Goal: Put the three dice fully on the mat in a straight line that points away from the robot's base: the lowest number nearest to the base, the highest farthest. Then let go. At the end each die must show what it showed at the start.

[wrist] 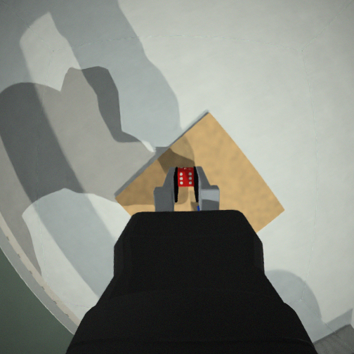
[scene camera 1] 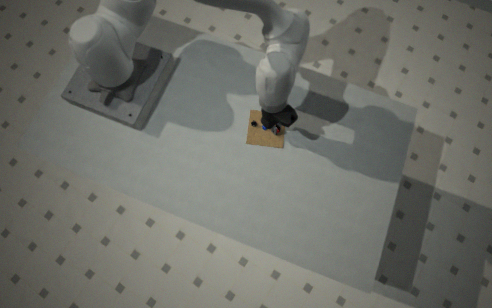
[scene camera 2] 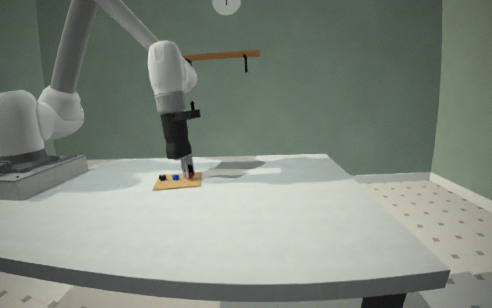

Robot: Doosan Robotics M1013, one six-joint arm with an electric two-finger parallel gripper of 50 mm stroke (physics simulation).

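Frame: origin at the arm's base, x ahead, y left, z up, level; centimetres.
Where they show: gripper, fingertip midpoint: [scene camera 1: 276,131] [scene camera 2: 189,176]; arm's base, link origin: [scene camera 1: 118,76] [scene camera 2: 25,166].
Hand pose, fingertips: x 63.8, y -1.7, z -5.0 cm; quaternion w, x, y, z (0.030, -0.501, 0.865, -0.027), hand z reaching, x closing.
Each offset is from my fingertips to the top centre of the thing. Level surfaces: height alone.
The tan mat @(dz -1.1, dx -3.8, dy +0.3 cm) [scene camera 1: 256,141] [scene camera 2: 175,185] [wrist: 240,165] lies on the table. The black die @(dz +0.5, dx -8.9, dy +0.5 cm) [scene camera 1: 254,123] [scene camera 2: 162,177] stands on its side near the base; the gripper body hides it in the wrist view. The blue die @(dz +0.5, dx -4.6, dy +0.3 cm) [scene camera 1: 265,127] [scene camera 2: 175,177] stands on the mat farther from the base; a sliver of the blue die [wrist: 198,208] shows beside a finger in the wrist view. My gripper [scene camera 1: 276,130] [scene camera 2: 188,174] [wrist: 185,177] is shut on the red die @(dz +1.0, dx +0.1, dy -0.1 cm) [scene camera 1: 278,131] [scene camera 2: 192,175] [wrist: 186,176], six pips up, over the mat's far part. I cannot tell whether it touches the mat.
The robot's base plate [scene camera 1: 80,95] [scene camera 2: 50,181] stands at the left of both scene views; a corner of it [wrist: 340,343] shows at the wrist view's lower right. The arm's shadows fall across the pale table @(dz -1.5 cm) [scene camera 1: 200,175] [scene camera 2: 275,225]. A wooden rail [scene camera 2: 225,55] hangs on the wall.
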